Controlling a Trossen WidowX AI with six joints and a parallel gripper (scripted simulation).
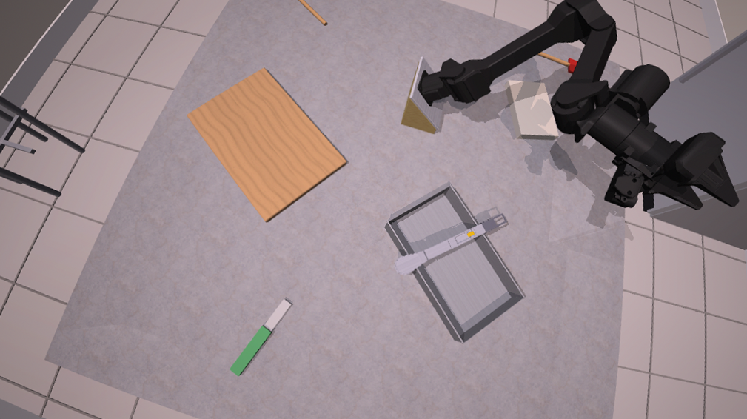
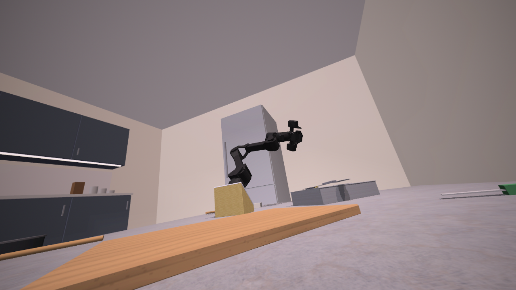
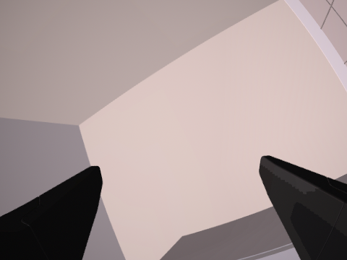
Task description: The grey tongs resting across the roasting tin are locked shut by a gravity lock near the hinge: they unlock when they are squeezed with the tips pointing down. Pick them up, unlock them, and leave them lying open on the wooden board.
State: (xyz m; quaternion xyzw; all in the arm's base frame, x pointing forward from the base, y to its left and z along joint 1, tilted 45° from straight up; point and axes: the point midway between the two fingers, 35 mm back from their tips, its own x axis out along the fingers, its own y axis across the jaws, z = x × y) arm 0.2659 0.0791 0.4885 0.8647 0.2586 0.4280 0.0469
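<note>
Right now my gripper tip is 340 mm above the yellow lock piece, 230 mm to the left of it and 50 mm short of it. Round my gripper tip: cream block 390 mm below, 390 mm behind, 120 mm to the right; then red spatula 640 mm behind, 400 mm below, 40 mm to the right; then roasting tin 380 mm below, 240 mm to the right, 110 mm ahead.
</note>
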